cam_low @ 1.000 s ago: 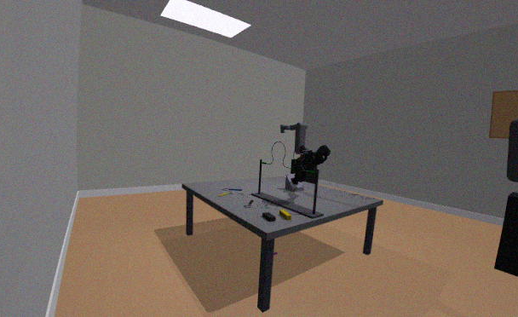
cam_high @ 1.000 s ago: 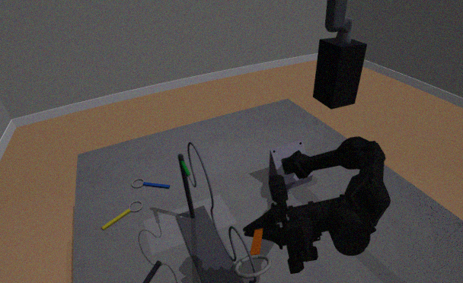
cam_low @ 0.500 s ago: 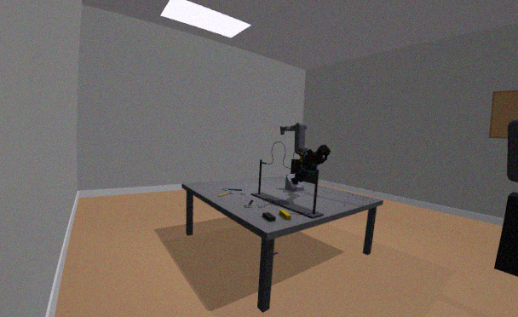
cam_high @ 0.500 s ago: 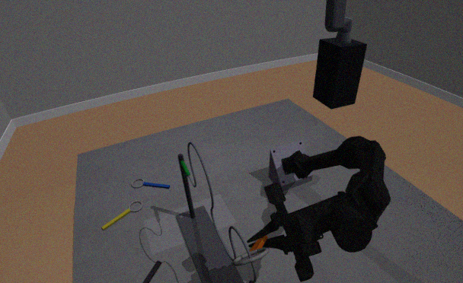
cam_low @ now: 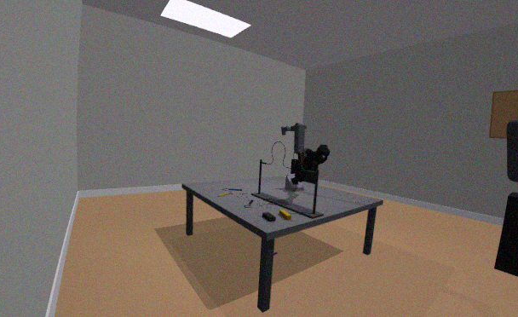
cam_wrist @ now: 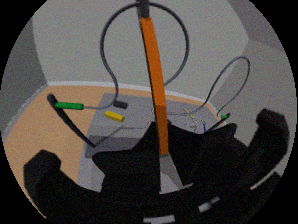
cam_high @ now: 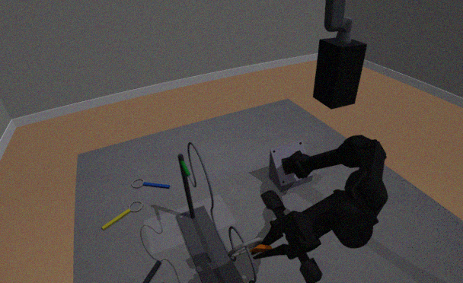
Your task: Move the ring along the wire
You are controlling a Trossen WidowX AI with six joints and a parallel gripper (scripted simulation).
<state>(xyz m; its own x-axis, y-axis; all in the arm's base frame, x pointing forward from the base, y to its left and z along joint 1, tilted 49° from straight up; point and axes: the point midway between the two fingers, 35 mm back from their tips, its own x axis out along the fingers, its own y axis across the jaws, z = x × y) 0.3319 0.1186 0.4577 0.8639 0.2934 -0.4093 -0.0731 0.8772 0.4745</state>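
Right now the orange-handled ring is 10 mm ahead of my gripper tip, 30 mm to the left of it and 80 mm above it. From my gripper tip the other things lie so: yellow-handled ring (300 mm ahead, 500 mm to the right, 290 mm below); black block (320 mm ahead, 120 mm to the left, 280 mm below); yellow block (210 mm ahead, 140 mm to the left, 280 mm below).
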